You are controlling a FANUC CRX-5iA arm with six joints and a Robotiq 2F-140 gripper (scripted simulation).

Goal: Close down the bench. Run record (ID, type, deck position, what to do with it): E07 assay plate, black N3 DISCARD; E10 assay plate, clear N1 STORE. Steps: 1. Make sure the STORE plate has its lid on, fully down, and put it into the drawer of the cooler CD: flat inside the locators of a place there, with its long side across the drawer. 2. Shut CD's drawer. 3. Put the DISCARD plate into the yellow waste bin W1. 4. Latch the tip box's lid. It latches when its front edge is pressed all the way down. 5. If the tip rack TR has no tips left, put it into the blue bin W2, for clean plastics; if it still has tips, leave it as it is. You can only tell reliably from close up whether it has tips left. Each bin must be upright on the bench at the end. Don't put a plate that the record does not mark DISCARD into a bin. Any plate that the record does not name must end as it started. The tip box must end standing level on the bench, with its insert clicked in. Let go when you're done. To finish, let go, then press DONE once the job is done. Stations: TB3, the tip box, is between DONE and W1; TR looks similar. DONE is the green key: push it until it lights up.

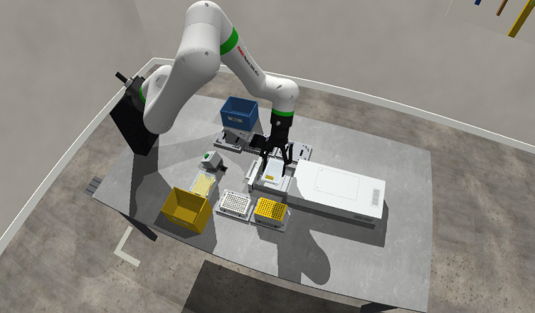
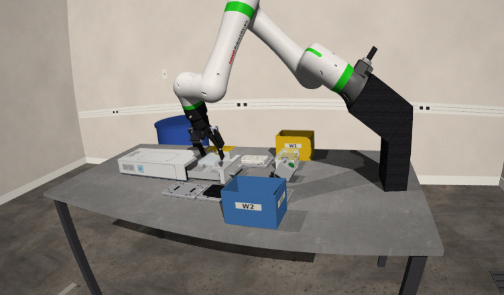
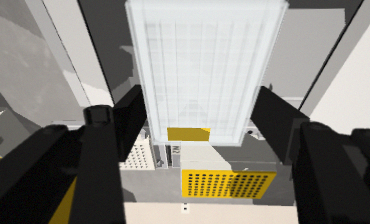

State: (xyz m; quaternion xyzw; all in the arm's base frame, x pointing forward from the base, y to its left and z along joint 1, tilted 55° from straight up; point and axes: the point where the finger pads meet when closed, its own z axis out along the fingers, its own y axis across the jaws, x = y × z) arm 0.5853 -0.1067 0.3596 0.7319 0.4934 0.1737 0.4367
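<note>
The cooler drawer is 4 cm ahead of my hand, 1 cm to the right of it and 7 cm below it. Round my hand: cooler CD 17 cm ahead, 4 cm to the right, 6 cm below; clear lid 2 cm below; clear plate 3 cm below.
</note>
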